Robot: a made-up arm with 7 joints. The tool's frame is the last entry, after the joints.
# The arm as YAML. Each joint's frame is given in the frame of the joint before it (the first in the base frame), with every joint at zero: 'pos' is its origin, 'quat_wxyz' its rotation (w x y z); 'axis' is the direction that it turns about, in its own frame. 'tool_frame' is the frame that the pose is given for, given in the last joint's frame.
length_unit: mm
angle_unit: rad
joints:
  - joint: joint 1
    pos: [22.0, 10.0, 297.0]
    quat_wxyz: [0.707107, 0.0, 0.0, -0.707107]
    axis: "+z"
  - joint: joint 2
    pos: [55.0, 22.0, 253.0]
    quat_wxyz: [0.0, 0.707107, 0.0, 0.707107]
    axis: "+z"
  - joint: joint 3
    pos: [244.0, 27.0, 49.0]
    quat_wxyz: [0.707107, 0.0, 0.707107, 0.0]
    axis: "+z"
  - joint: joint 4
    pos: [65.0, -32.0, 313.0]
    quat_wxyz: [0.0, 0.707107, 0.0, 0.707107]
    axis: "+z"
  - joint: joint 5
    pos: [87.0, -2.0, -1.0]
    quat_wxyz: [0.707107, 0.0, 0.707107, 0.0]
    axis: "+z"
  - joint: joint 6
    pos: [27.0, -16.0, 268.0]
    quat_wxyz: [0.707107, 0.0, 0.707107, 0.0]
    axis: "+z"
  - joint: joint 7
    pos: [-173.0, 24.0, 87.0]
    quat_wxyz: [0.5, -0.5, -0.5, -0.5]
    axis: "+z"
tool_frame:
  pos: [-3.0, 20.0, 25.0]
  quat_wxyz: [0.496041, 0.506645, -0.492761, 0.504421]
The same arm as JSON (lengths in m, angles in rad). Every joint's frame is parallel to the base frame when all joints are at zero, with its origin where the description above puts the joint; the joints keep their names.
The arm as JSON. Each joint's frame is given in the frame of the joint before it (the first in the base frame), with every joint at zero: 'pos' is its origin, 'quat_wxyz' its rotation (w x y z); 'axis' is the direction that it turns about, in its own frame. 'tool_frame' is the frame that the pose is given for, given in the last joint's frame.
{
  "length_unit": "m",
  "angle_unit": "rad",
  "joints": [
    {
      "joint": "joint 1",
      "pos": [
        0.022,
        0.01,
        0.297
      ],
      "quat_wxyz": [
        1.0,
        0.0,
        0.0,
        0.0
      ],
      "axis": [
        0.0,
        0.0,
        1.0
      ]
    },
    {
      "joint": "joint 2",
      "pos": [
        0.022,
        -0.055,
        0.253
      ],
      "quat_wxyz": [
        1.0,
        0.0,
        0.0,
        0.0
      ],
      "axis": [
        0.0,
        -1.0,
        0.0
      ]
    },
    {
      "joint": "joint 3",
      "pos": [
        -0.027,
        -0.049,
        0.244
      ],
      "quat_wxyz": [
        1.0,
        0.0,
        0.0,
        0.0
      ],
      "axis": [
        0.0,
        0.0,
        1.0
      ]
    },
    {
      "joint": "joint 4",
      "pos": [
        0.032,
        0.065,
        0.313
      ],
      "quat_wxyz": [
        1.0,
        0.0,
        0.0,
        0.0
      ],
      "axis": [
        0.0,
        1.0,
        0.0
      ]
    },
    {
      "joint": "joint 5",
      "pos": [
        -0.002,
        -0.001,
        0.087
      ],
      "quat_wxyz": [
        1.0,
        0.0,
        0.0,
        0.0
      ],
      "axis": [
        0.0,
        0.0,
        1.0
      ]
    },
    {
      "joint": "joint 6",
      "pos": [
        -0.016,
        -0.027,
        0.268
      ],
      "quat_wxyz": [
        1.0,
        0.0,
        0.0,
        0.0
      ],
      "axis": [
        0.0,
        -1.0,
        0.0
      ]
    },
    {
      "joint": "joint 7",
      "pos": [
        0.024,
        -0.087,
        0.173
      ],
      "quat_wxyz": [
        1.0,
        0.0,
        0.0,
        0.0
      ],
      "axis": [
        1.0,
        0.0,
        0.0
      ]
    }
  ],
  "tool_frame": {
    "pos": [
      0.025,
      0.003,
      -0.02
    ],
    "quat_wxyz": [
      0.999934,
      0.011132,
      0.000528,
      -0.002752
    ]
  }
}

